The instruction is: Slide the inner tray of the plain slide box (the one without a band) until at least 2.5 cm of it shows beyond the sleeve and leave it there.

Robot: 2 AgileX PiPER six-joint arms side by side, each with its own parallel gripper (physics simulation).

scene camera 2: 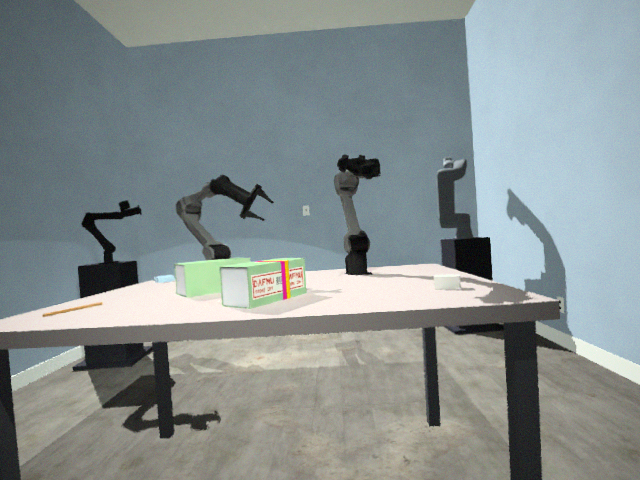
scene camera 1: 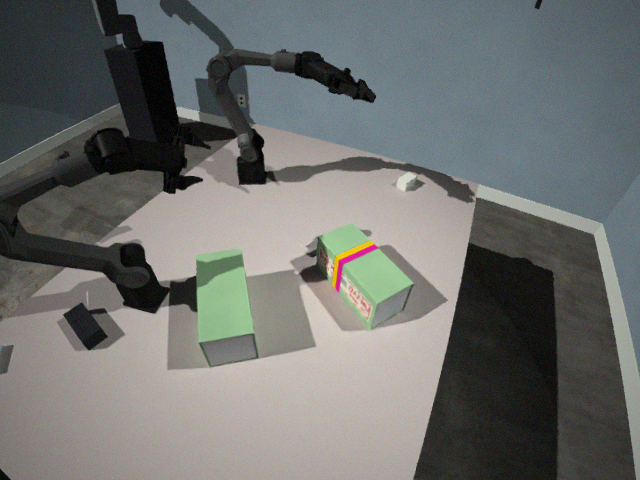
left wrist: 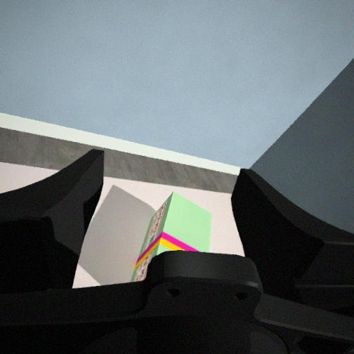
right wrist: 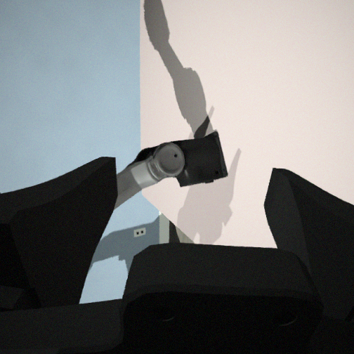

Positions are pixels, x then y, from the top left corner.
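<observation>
There's a black block that I can see in scene camera 1 (89, 332). Scene camera 2 misses the block, hidden by a plain green slide box. In the left wrist view the block is out of frame, and in the right wrist view it's out of frame too.
</observation>
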